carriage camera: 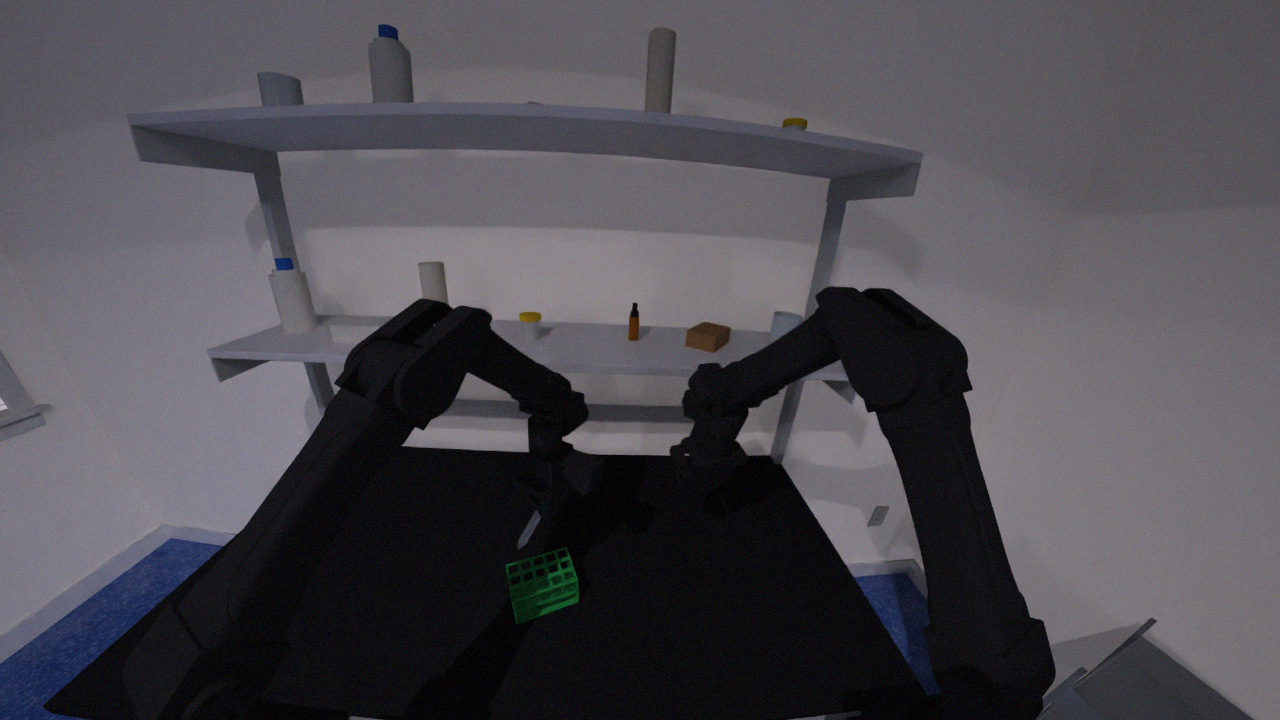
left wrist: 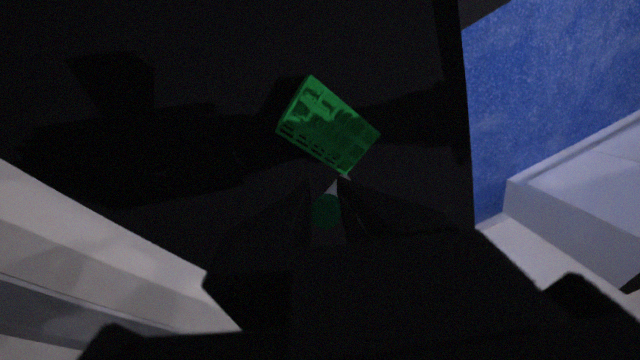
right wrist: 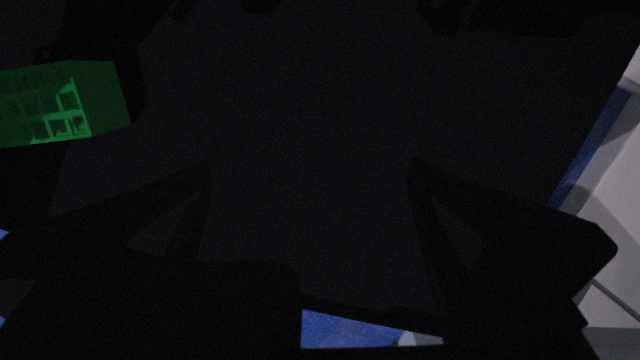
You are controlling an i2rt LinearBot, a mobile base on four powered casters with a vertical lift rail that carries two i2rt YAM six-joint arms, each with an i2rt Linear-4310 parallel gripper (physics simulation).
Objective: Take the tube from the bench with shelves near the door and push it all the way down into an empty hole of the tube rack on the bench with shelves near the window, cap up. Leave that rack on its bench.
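Places are measured from the left arm's base along level axes (x ahead, y left, z up), in centimetres.
Pixels of known places: left gripper, fingertip midpoint: (carriage camera: pixel 547 514) (left wrist: pixel 323 185); right gripper, fingertip midpoint: (carriage camera: pixel 699 476) (right wrist: pixel 308 171).
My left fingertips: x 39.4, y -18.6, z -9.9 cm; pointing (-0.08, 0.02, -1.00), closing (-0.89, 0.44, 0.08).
For each thing: its top centre in the pictures, then the offset to it from my left fingertips. "spot": a spot on its surface instead. Level surfaces: height alone.
- pale tube, middle of its top: (left wrist: pixel 357 235) (carriage camera: pixel 528 505) dx -0.4, dy +3.4, dz +2.5 cm
- green tube rack, middle of its top: (left wrist: pixel 330 133) (right wrist: pixel 30 107) (carriage camera: pixel 541 572) dx -2.8, dy +1.7, dz -13.4 cm
- black bench, its level: dz -21.2 cm
- lower shelf, its level: dz +24.5 cm
- white bottle, surface spot: (carriage camera: pixel 293 302) spot: dx +29.5, dy +68.5, dz +32.0 cm
- orange bottle, surface spot: (carriage camera: pixel 633 325) spot: dx +32.6, dy -15.6, dz +28.4 cm
- brown box, surface spot: (carriage camera: pixel 708 336) spot: dx +27.3, dy -33.1, dz +28.2 cm
- yellow-lidded jar, surface spot: (carriage camera: pixel 529 325) spot: dx +28.9, dy +8.8, dz +28.4 cm
My left gripper (carriage camera: pixel 541 505) (left wrist: pixel 323 185) is shut on the tube, near its dark green cap (left wrist: pixel 326 211). The pale tube (carriage camera: pixel 529 530) (left wrist: pixel 332 188) is tilted, cap up, its tip pointing down and to the left in the carriage view, just behind the rack's rear left part. The green tube rack (carriage camera: pixel 543 586) (left wrist: pixel 327 125) (right wrist: pixel 102 100) stands on the black bench (carriage camera: pixel 716 608), with rows of square holes on top. The tube is outside the holes. My right gripper (right wrist: pixel 308 171) is open and empty, to the right of the rack, its fingers wide apart.
Behind the bench, a lower shelf (carriage camera: pixel 581 360) holds a white bottle (carriage camera: pixel 293 302), an orange bottle (carriage camera: pixel 633 325), a brown box (carriage camera: pixel 708 336) and a yellow-lidded jar (carriage camera: pixel 529 325). An upper shelf (carriage camera: pixel 537 129) carries more bottles. A grey surface (carriage camera: pixel 1163 680) shows at lower right.
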